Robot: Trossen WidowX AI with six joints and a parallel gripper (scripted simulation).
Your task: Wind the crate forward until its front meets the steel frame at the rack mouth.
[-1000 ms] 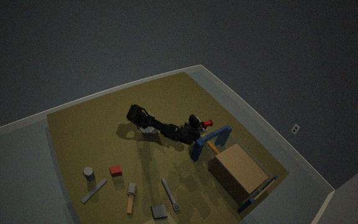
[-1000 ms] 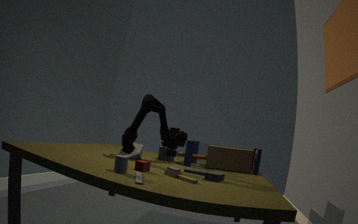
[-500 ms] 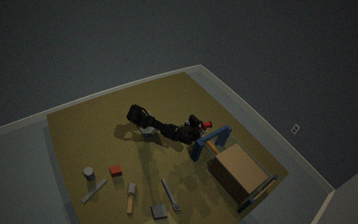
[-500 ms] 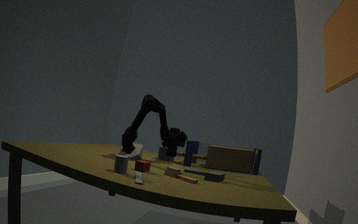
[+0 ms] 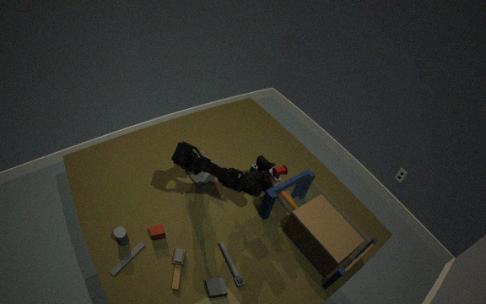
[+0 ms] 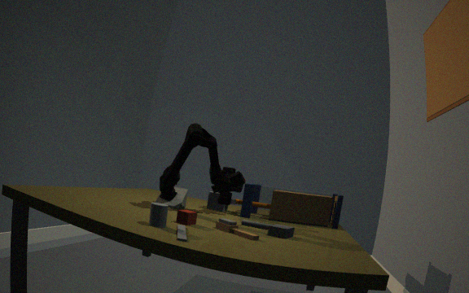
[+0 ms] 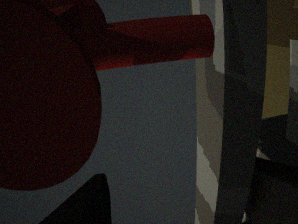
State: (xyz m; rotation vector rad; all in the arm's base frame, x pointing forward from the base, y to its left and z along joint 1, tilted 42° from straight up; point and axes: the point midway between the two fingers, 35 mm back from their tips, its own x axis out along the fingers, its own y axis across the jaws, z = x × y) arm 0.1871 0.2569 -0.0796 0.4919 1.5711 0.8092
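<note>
Right now the grey crank handle is 20 mm ahead of my gripper tip, 10 mm to the right of it and 10 mm below it. From my gripper tip the other things lie so: grey block 460 mm to the right, 380 mm ahead, 120 mm below; then grey winch 100 mm below, 60 mm behind, 20 mm to the right; then red grip 50 mm ahead, 20 mm above, 10 mm to the right.
</note>
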